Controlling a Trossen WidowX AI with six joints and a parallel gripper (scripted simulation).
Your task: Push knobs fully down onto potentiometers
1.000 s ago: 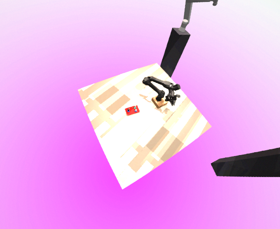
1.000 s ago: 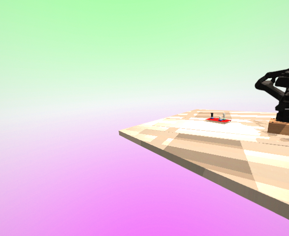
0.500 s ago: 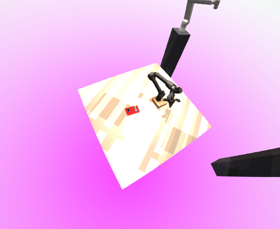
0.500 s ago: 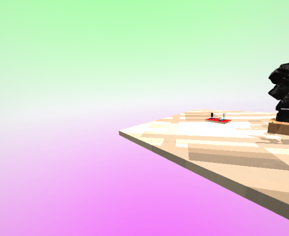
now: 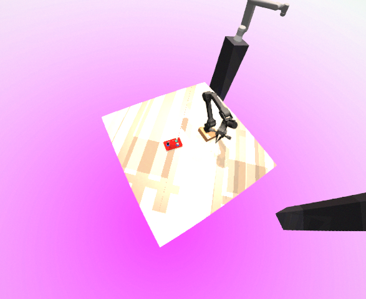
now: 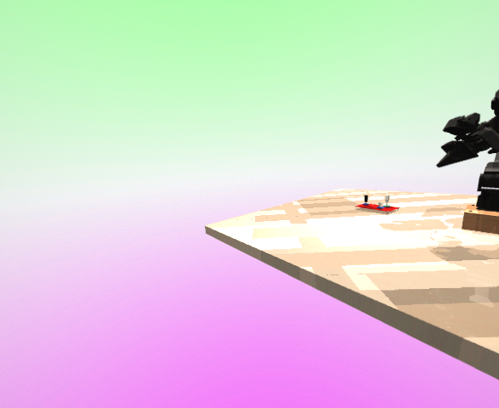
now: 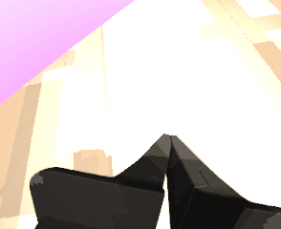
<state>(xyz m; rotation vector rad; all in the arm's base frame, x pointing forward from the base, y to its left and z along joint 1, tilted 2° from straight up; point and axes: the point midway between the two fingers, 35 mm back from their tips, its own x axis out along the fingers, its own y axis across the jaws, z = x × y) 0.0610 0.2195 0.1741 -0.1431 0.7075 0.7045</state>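
Right now the grey knob is 240 mm ahead of my gripper tip, 210 mm to the right of it and 160 mm below it. From my gripper tip the other things lie so: black knob (330 mm ahead, 190 mm to the right, 160 mm below).
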